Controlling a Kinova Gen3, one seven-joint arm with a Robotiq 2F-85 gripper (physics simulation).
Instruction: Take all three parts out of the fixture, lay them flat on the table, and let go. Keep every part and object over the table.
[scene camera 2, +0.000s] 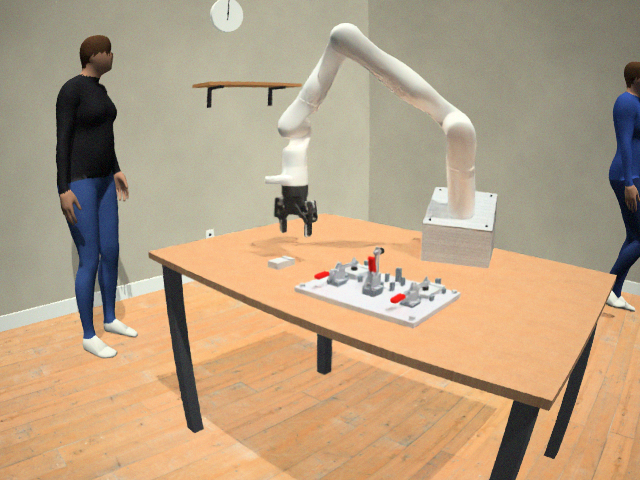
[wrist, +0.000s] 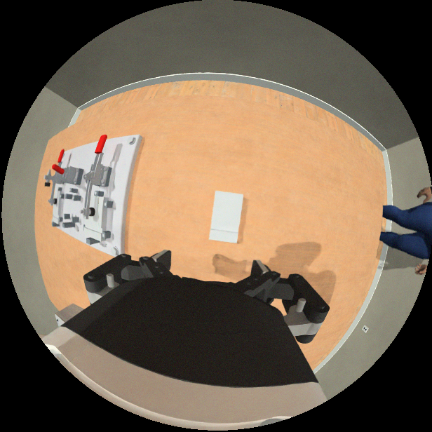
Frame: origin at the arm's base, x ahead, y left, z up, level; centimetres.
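Seen in the pictures: gripper, fingertip midpoint: (scene camera 2: 295, 234); arm's base, link origin: (scene camera 2: 461, 211).
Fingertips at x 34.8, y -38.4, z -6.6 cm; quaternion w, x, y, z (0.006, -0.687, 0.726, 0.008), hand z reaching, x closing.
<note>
Pixels of each thing's top centre, then the offset from my fingertips to it. "spot": a spot on its surface instead. Level surfaces: height alone.
- pale block-like part, top centre: (scene camera 2: 281, 259) dx +4.8, dy -1.4, dz -6.5 cm
- fixture, surface spot: (scene camera 2: 356, 303) spot: dx +20.0, dy +33.5, dz -7.0 cm
- middle clamp's red handle, top centre: (scene camera 2: 372, 257) dx +13.1, dy +33.2, dz +2.1 cm
- wooden table, surface height: dz -8.5 cm
A pale block-like part (scene camera 2: 280, 262) (wrist: 227, 212) lies flat on the table, left of the fixture (scene camera 2: 356, 303) (wrist: 126, 170) in the scene view. Two pale parts sit in the fixture, one at its left end (scene camera 2: 356, 274) (wrist: 95, 233) and one at its right end (scene camera 2: 430, 290) (wrist: 56, 212), each with a clamp's black tip over it. Their red handles (scene camera 2: 321, 275) (scene camera 2: 397, 298) are low. The middle clamp's red handle (scene camera 2: 371, 264) (wrist: 58, 169) stands up and its arm is raised; no part shows under it. My gripper (scene camera 2: 295, 233) (wrist: 210, 264) is open and empty, above the table behind the loose part.
The wooden table (scene camera 2: 491, 330) (wrist: 180, 150) carries the fixture and the arm's base block (scene camera 2: 457, 246), which stands behind the fixture. Small grey posts (scene camera 2: 398, 274) rise from the fixture plate. Two people (scene camera 2: 86, 124) (scene camera 2: 628, 144) stand beyond the table.
</note>
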